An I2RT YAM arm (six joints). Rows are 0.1 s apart.
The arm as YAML. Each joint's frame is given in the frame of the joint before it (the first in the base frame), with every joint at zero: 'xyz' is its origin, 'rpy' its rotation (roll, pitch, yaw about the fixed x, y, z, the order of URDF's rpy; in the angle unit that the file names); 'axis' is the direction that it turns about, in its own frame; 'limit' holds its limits. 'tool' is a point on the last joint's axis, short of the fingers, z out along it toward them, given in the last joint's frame.
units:
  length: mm
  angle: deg
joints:
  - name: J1
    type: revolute
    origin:
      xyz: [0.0, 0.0, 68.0]
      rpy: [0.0, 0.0, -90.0]
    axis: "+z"
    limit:
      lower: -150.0
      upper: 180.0
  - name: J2
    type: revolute
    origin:
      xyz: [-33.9, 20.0, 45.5]
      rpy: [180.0, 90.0, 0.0]
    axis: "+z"
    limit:
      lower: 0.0
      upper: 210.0
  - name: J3
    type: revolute
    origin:
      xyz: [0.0, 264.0, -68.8]
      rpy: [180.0, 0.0, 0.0]
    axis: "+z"
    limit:
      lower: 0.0
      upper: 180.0
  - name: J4
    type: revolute
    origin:
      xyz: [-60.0, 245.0, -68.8]
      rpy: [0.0, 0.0, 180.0]
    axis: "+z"
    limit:
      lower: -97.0
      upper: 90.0
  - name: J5
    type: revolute
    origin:
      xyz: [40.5, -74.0, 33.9]
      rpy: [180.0, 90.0, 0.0]
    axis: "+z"
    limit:
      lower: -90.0
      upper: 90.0
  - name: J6
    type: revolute
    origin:
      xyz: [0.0, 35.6, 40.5]
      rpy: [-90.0, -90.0, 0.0]
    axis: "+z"
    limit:
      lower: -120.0
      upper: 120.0
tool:
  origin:
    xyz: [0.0, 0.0, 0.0]
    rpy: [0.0, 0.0, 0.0]
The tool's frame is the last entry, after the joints.
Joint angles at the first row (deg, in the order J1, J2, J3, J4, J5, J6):
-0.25 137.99 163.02 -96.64 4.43 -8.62
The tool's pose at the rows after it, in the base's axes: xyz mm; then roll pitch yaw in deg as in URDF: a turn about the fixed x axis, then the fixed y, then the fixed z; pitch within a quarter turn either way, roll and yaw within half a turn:
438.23 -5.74 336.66 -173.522 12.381 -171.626
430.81 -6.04 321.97 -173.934 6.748 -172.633
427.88 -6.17 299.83 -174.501 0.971 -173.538
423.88 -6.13 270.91 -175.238 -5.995 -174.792
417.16 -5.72 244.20 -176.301 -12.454 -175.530
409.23 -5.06 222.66 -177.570 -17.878 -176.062
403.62 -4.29 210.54 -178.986 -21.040 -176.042
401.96 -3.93 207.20 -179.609 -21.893 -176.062
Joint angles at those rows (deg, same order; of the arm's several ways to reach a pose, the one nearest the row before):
-0.38 133.94 153.80 -96.66 4.54 -8.58
-0.38 131.15 145.33 -96.68 5.10 -7.73
-0.38 130.36 138.62 -96.64 5.34 -6.87
-0.38 130.28 131.43 -96.66 5.32 -5.58
-0.38 130.23 124.72 -96.59 4.73 -4.75
-0.38 130.23 119.20 -96.62 3.75 -4.12
-0.38 130.23 115.98 -96.66 2.57 -4.05
-0.38 130.23 115.09 -96.66 2.00 -4.01

